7 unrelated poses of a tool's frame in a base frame.
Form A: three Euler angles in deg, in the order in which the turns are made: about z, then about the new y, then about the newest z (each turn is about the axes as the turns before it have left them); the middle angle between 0 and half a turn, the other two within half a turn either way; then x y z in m.
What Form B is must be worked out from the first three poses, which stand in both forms.
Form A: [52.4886, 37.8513, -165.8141, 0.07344, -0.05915, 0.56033]
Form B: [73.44, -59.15, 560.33, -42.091, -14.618, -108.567]
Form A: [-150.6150, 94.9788, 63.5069, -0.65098, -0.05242, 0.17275]
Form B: [-650.98, -52.42, 172.75, 98.088, -30.103, -64.807]
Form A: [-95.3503, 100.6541, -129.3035, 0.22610, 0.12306, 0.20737]
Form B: [226.10, 123.06, 207.37, 35.195, -115.286, 92.482]
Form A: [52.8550, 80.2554, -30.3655, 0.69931, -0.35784, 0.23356]
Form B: [699.31, -357.84, 233.56, -53.589, 60.337, 18.669]
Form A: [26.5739, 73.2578, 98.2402, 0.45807, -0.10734, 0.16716]
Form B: [458.07, -107.34, 167.16, 51.303, 71.047, 104.468]
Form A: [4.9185, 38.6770, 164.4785, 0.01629, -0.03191, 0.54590]
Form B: [16.29, -31.91, 545.90, 55.613, 10.026, 160.330]
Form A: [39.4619, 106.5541, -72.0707, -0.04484, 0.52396, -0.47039]
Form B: [-44.84, 523.96, -470.39, -88.975, 60.544, -22.539]
